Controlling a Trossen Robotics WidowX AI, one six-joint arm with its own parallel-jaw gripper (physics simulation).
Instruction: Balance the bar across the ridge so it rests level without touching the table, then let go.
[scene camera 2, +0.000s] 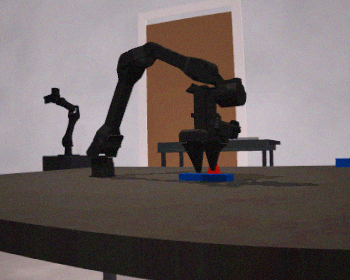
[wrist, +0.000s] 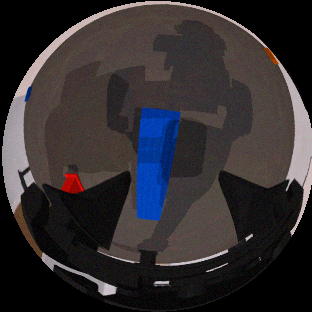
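Where they show: gripper, fingertip midpoint: (scene camera 2: 206, 171) (wrist: 177, 175); arm's base at its link origin: (scene camera 2: 102, 176) (wrist: 148, 251).
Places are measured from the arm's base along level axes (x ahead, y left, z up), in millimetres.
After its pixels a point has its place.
Note:
The blue bar (scene camera 2: 206, 178) @[y -80, x 369, z 7 mm] (wrist: 150, 190) @[y -59, x 349, z 16 mm] lies flat on the table, off the ridge. The red ridge (scene camera 2: 217, 171) @[y 77, x 352, z 14 mm] (wrist: 73, 184) @[y 74, x 347, z 14 mm] stands on the table behind the bar in the scene view, partly hidden by a finger; in the wrist view it is at the lower left, beside the left finger and apart from the bar. My gripper (scene camera 2: 206, 172) @[y -87, x 371, z 24 mm] (wrist: 177, 175) @[y -87, x 371, z 24 mm] points down, open and empty. In the wrist view the near part of the bar shows between the two fingers, closer to the left one. In the scene view the fingertips are low, just above or behind the bar; their exact height is unclear.
A blue object (scene camera 2: 343, 162) @[y 484, x 736, z 18 mm] (wrist: 28, 94) is at the far right of the scene view. An orange patch (wrist: 271, 56) shows at the wrist view's upper right. A dark side table (scene camera 2: 250, 146) and another arm (scene camera 2: 71, 130) stand in the background.

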